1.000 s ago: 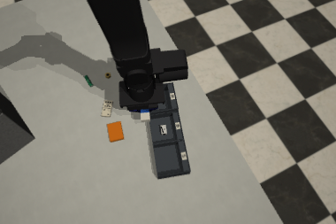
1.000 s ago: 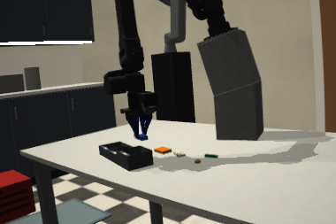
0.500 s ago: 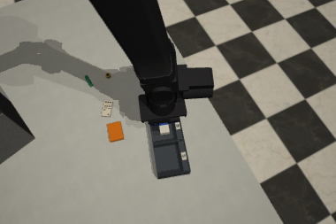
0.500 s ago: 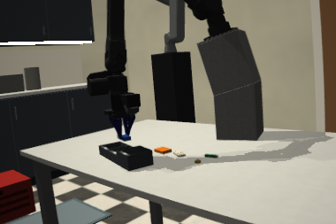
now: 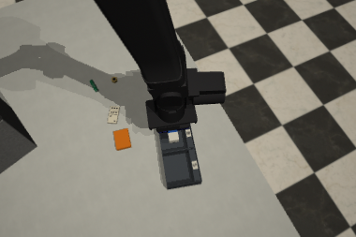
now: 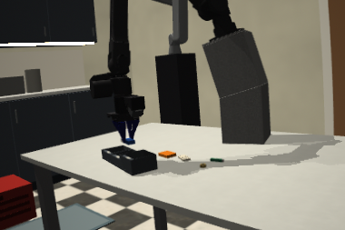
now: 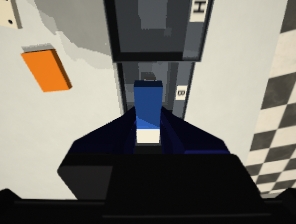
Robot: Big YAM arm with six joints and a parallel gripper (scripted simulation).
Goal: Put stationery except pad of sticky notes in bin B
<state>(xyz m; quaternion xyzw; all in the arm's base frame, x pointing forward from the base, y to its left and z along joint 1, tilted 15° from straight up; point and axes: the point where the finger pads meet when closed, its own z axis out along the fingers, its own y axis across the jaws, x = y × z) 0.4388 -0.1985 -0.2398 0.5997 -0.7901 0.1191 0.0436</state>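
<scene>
The dark bin lies 10 mm ahead of my hand and 50 mm below it. Also, from my hand: eraser: 10 mm to the right; then binder clip: 60 mm below; then orange sticky-note pad: 120 mm behind, 50 mm to the left, 70 mm below.
</scene>
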